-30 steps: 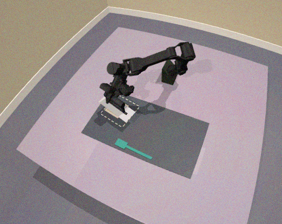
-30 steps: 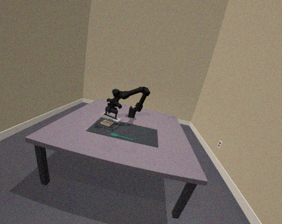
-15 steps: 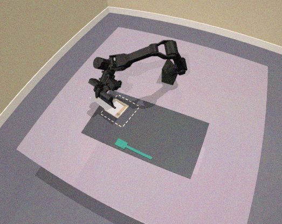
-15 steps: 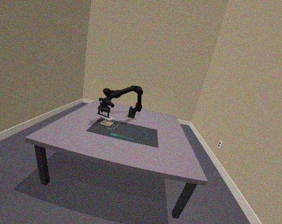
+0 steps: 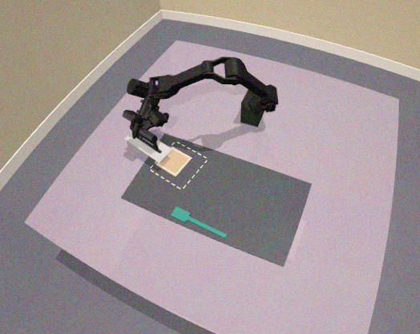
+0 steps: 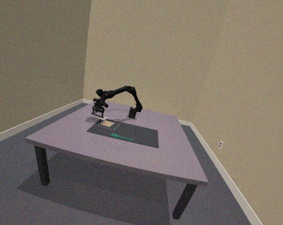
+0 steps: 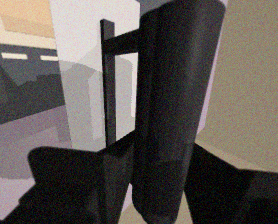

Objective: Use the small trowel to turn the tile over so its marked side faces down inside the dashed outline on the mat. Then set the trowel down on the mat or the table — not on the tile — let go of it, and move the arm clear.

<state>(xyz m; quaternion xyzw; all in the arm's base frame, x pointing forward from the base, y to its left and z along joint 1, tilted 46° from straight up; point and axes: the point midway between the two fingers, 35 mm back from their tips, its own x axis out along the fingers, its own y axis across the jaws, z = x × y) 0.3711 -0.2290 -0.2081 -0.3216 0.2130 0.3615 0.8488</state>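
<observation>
Right now the dark mat is 340 mm to the left of my gripper tip, 130 mm below it and 10 mm ahead of it. Also, from my gripper tip: teal flat tool (330 mm to the left, 150 mm ahead, 110 mm below); tan square tile (130 mm to the left, 110 mm below, 30 mm behind).
</observation>
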